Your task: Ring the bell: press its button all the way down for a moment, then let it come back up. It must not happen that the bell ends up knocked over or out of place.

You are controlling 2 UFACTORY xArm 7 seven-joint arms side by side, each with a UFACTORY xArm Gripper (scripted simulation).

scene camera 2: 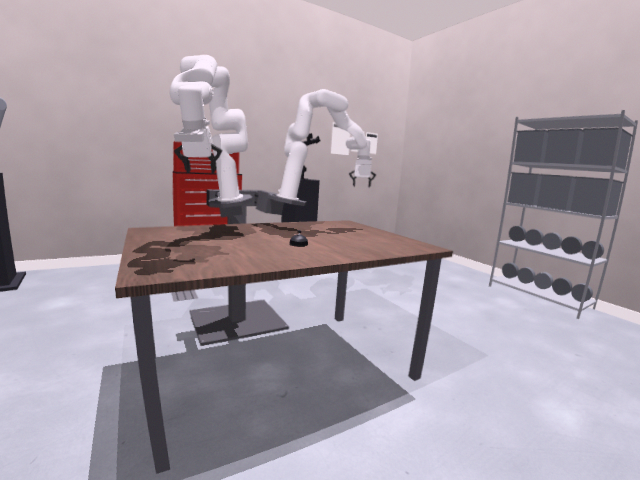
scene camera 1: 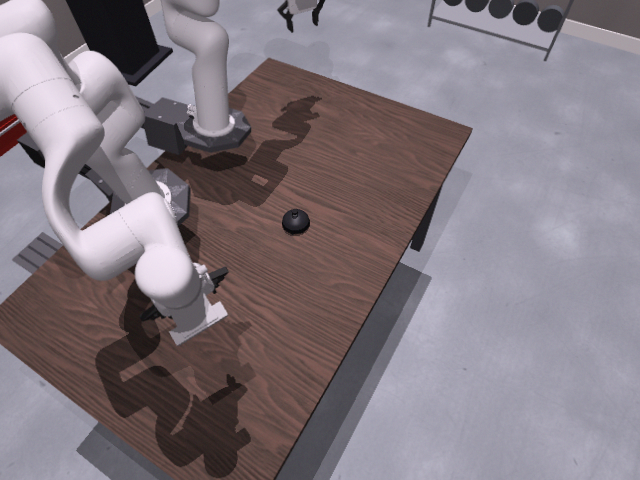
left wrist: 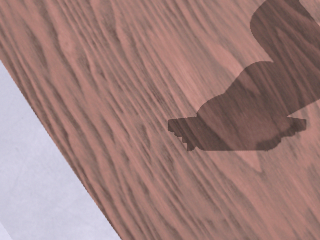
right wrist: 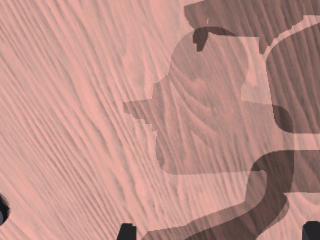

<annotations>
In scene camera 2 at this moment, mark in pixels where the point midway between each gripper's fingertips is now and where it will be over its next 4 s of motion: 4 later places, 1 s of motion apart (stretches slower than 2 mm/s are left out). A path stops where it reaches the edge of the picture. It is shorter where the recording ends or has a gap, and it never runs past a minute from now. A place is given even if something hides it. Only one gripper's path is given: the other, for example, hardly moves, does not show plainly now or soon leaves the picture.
My right gripper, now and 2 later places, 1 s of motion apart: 201, 171; 148, 167; 134, 160
</annotations>
